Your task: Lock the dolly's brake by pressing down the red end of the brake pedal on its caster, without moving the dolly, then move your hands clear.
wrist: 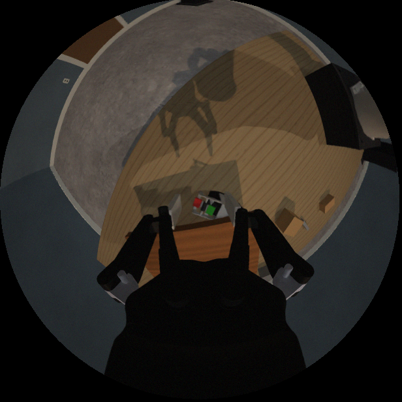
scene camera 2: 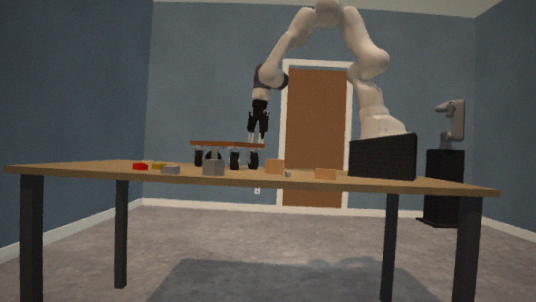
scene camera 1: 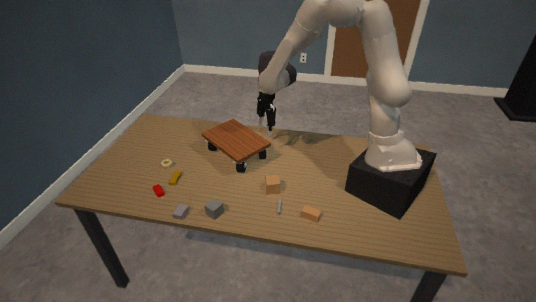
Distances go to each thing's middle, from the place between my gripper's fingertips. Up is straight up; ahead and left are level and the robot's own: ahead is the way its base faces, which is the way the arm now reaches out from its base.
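Labels:
The dolly (scene camera 1: 238, 142) is 6 cm below my hand, and from that same hand it is 13 cm ahead and 8 cm to the left.

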